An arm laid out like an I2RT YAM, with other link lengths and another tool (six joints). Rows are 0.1 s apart.
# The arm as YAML. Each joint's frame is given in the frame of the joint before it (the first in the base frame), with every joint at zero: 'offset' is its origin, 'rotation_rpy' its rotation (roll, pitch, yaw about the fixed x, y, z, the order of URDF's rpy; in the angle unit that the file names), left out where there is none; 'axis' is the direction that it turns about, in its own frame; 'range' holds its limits. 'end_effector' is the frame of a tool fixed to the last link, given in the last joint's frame.
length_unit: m
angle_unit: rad
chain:
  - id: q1
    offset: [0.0, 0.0, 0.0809]
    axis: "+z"
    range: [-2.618, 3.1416]
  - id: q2
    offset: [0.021, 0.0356, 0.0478]
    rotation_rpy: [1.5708, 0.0, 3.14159]
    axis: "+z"
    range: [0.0, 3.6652]
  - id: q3
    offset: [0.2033, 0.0, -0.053]
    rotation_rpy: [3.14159, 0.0, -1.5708]
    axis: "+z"
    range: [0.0, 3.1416]
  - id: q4
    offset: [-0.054, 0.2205, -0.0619]
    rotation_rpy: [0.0, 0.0, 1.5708]
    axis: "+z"
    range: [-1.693, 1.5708]
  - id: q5
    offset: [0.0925, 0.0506, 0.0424]
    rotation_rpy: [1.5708, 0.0, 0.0]
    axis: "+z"
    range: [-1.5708, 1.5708]
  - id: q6
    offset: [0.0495, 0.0, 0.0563]
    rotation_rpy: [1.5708, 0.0, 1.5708]
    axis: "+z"
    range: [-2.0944, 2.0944]
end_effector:
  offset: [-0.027, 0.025, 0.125]
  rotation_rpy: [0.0, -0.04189, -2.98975]
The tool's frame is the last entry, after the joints.
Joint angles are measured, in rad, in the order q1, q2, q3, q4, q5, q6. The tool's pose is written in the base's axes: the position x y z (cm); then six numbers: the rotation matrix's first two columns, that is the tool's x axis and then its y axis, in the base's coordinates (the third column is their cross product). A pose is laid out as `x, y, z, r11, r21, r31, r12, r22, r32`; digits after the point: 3 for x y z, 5 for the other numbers.
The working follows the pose.
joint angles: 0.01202 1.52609 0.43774 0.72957 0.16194 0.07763
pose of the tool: 40.419, 0.730, 4.022, 0.25390, 0.95657, 0.14320, 0.31025, -0.22078, 0.92466
Where each joint sits with the arm in this pose, in the base's axes (m; each line is computed from the numbers above, not from the rounded line before):
q1: 0.0000 0.0000 0.0809
q2: 0.0206 0.0358 0.1287
q3: 0.0121 -0.0173 0.3318
q4: 0.1615 0.0464 0.1615
q5: 0.2664 0.0053 0.1764
q6: 0.2925 -0.0024 0.1065
the tool: 0.4042 0.0073 0.0402

